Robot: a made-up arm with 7 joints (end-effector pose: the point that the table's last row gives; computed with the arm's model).
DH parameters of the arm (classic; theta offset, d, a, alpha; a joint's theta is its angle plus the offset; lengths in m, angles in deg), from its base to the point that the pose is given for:
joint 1: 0 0.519 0 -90
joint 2: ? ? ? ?
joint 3: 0 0.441 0.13 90
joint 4: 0 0 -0.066 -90
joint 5: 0 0.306 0 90
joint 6: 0 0 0.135 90
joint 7: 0 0 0 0
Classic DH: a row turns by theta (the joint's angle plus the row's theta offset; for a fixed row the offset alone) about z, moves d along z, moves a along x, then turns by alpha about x.
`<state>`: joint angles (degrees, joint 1 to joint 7).
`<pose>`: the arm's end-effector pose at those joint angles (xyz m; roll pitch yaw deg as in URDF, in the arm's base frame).
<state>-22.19 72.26 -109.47 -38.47 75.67 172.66 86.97</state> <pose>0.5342 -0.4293 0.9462 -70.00 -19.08 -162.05</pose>
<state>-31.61 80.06 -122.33 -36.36 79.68 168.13 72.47</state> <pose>0.5270 -0.4964 0.8936 -66.59 -44.14 -178.97</pose>
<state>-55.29 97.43 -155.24 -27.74 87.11 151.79 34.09</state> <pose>0.4790 -0.6773 0.6793 78.64 -61.88 7.03</pose>
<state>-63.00 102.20 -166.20 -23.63 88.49 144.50 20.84</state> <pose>0.4354 -0.7356 0.5809 87.75 -36.95 -11.83</pose>
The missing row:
joint 2: 0 0 0 90
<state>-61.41 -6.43 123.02 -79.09 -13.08 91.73 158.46</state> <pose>0.2297 0.5407 1.0748 -159.48 1.72 -96.60</pose>
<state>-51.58 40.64 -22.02 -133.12 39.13 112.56 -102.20</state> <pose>0.1353 -0.5313 0.3849 -127.80 -3.89 -10.03</pose>
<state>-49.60 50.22 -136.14 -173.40 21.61 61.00 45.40</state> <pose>-0.1482 -0.0493 0.6211 116.36 25.25 75.90</pose>
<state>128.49 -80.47 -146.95 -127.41 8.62 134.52 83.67</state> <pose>0.4704 -0.1319 0.1132 104.93 34.57 -142.32</pose>
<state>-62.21 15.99 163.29 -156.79 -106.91 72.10 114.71</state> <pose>-0.0172 0.3442 0.6839 48.70 -59.05 140.20</pose>
